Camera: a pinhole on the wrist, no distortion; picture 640 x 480 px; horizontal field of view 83.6 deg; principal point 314.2 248.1 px. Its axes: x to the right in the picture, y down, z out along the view. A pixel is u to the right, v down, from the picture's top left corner.
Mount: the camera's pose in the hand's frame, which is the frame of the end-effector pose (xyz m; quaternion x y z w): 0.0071 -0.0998 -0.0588 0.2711 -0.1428 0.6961 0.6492
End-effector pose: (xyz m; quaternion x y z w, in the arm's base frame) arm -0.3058 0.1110 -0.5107 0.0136 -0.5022 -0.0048 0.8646
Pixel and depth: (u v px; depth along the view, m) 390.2 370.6 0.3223
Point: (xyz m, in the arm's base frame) -0.5488 -0.1265 -0.4240
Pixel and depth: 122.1 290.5 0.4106
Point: -0.4203 -0.4064 -0.4119
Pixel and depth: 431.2 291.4 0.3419
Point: -0.5396 -0.0956 -0.3467
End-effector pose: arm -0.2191 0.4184 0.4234 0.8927 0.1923 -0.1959 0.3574
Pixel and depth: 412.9 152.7 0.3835
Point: -0.2315 0.3854 0.0185
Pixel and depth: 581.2 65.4 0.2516
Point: -0.1488 0.3356 0.1428
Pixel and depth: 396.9 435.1 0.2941
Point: -0.4531 0.3778 0.1789
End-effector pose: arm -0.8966 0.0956 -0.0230 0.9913 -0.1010 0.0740 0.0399
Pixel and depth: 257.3 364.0 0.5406
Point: -0.8042 0.5510 -0.4173
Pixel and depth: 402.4 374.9 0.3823
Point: -0.8520 0.3178 -0.3681
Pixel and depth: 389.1 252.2 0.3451
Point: -0.7460 0.2828 -0.2862
